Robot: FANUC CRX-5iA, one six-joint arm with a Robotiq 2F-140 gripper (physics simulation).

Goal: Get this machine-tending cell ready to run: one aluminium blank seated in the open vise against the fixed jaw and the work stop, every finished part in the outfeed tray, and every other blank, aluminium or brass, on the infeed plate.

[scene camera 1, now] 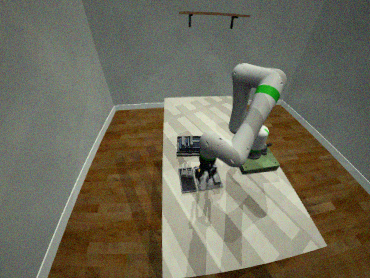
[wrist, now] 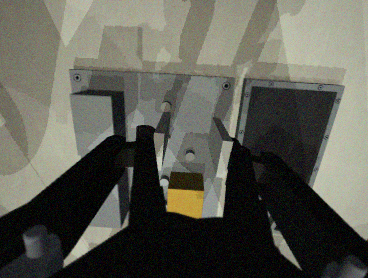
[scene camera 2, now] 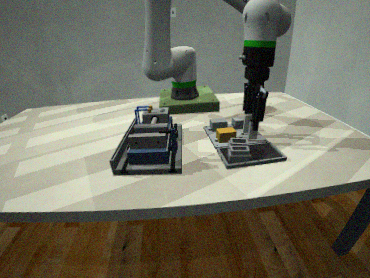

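Seen in the pictures: gripper, between the fingertips: (scene camera 1: pixel 203 181) (wrist: pixel 189 128) (scene camera 2: pixel 249 135); arm's base, origin of its link: (scene camera 1: pixel 251 152) (scene camera 2: pixel 184 95).
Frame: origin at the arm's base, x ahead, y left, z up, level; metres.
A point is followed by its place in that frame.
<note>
My gripper (scene camera 1: pixel 206 181) @(x 0.444, y 0.143, z -0.039 m) (scene camera 2: pixel 251 131) @(x 0.444, y 0.143, z -0.039 m) (wrist: pixel 189 128) @(x 0.444, y 0.143, z -0.039 m) points down above the infeed plate (scene camera 2: pixel 212 134) @(x 0.390, y 0.024, z -0.046 m) (wrist: pixel 150 81) @(x 0.403, y 0.191, z -0.046 m). Its fingers stand apart with no part between them; plate and pegs show through the gap. A brass blank (scene camera 2: pixel 226 134) @(x 0.459, y 0.048, z -0.016 m) (wrist: pixel 185 202) @(x 0.441, y 0.069, z -0.010 m) lies on the plate, below the gap in the wrist view. Two aluminium blanks (scene camera 2: pixel 218 124) @(x 0.368, y 0.054, z -0.019 m) (scene camera 2: pixel 237 122) @(x 0.372, y 0.129, z -0.017 m) lie towards the plate's back. Two hollow grey finished parts (scene camera 2: pixel 239 151) @(x 0.570, y 0.043, z -0.015 m) (scene camera 2: pixel 239 142) @(x 0.512, y 0.070, z -0.021 m) are at the left of the outfeed tray (scene camera 2: pixel 260 161) @(x 0.594, y 0.101, z -0.044 m) (wrist: pixel 290 84) @(x 0.544, y 0.190, z -0.042 m). The vise (scene camera 1: pixel 189 145) @(x 0.471, y -0.169, z 0.006 m) (scene camera 2: pixel 148 156) @(x 0.546, y -0.207, z -0.007 m) stands left; I cannot make out a blank between its jaws.
The robot's green base plate (scene camera 1: pixel 259 164) @(x 0.006, y 0.124, z 0.005 m) (scene camera 2: pixel 202 104) @(x 0.132, y 0.059, z -0.014 m) stands behind the vise in scene camera 2. A blue bracket (scene camera 2: pixel 143 108) @(x 0.336, y -0.211, z 0.055 m) rises at the vise's back end. A dark upright post (scene camera 2: pixel 173 145) @(x 0.505, y -0.133, z -0.007 m) stands at its right side. A wall shelf (scene camera 1: pixel 215 14) hangs far behind.
</note>
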